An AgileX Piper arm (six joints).
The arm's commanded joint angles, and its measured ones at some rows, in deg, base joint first. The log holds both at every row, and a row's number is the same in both.
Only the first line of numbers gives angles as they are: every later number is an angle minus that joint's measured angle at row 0.
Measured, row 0:
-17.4, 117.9, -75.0, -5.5, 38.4, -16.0
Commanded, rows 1 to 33:
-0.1, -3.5, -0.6, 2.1, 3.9, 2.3
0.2, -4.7, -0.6, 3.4, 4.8, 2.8
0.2, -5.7, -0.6, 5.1, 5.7, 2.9
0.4, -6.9, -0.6, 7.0, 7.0, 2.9
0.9, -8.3, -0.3, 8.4, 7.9, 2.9
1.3, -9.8, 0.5, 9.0, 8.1, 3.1
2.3, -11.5, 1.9, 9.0, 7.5, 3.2
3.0, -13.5, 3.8, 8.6, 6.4, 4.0
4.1, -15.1, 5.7, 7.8, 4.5, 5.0
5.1, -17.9, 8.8, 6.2, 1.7, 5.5
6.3, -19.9, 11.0, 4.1, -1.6, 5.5
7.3, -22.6, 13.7, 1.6, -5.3, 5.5
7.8, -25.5, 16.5, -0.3, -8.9, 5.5
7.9, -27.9, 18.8, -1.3, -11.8, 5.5
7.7, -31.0, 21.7, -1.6, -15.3, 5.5
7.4, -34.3, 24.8, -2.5, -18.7, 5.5
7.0, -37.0, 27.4, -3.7, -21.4, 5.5
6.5, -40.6, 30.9, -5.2, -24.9, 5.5
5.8, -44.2, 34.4, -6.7, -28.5, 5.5
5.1, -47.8, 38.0, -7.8, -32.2, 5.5
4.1, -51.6, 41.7, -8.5, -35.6, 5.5
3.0, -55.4, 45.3, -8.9, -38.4, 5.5
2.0, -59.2, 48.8, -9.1, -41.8, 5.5
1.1, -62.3, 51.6, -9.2, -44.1, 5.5
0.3, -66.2, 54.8, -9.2, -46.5, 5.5
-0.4, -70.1, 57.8, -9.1, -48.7, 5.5
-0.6, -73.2, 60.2, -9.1, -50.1, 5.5
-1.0, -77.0, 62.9, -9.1, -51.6, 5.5
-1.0, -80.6, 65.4, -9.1, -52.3, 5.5
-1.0, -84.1, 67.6, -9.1, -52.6, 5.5
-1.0, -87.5, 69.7, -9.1, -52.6, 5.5
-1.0, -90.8, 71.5, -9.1, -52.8, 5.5
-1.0, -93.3, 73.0, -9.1, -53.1, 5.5
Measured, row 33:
-0.7, -83.5, 66.8, -8.2, -50.6, 5.5
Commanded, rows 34 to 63:
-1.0, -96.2, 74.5, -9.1, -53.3, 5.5
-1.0, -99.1, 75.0, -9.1, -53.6, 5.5
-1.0, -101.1, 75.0, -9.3, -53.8, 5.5
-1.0, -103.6, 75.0, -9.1, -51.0, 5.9
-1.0, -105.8, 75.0, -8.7, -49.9, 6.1
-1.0, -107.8, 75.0, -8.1, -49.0, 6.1
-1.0, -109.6, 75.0, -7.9, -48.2, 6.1
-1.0, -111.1, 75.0, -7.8, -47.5, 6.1
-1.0, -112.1, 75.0, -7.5, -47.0, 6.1
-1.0, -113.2, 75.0, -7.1, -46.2, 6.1
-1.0, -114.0, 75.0, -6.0, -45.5, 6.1
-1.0, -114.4, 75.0, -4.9, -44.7, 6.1
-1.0, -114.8, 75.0, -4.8, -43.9, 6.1
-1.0, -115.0, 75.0, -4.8, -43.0, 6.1
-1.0, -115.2, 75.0, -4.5, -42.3, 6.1
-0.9, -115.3, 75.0, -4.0, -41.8, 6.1
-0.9, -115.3, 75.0, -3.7, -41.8, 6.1
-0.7, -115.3, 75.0, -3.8, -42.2, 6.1
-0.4, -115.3, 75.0, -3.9, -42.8, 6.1
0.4, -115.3, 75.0, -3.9, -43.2, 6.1
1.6, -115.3, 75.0, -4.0, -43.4, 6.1
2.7, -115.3, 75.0, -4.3, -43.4, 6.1
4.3, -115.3, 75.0, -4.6, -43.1, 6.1
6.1, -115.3, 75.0, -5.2, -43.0, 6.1
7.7, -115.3, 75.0, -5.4, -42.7, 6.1
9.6, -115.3, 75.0, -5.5, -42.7, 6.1
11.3, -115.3, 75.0, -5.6, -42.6, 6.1
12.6, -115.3, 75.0, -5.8, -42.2, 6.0
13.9, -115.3, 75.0, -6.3, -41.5, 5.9
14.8, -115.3, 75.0, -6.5, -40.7, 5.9
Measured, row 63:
10.7, -114.9, 74.8, -5.2, -42.5, 6.0
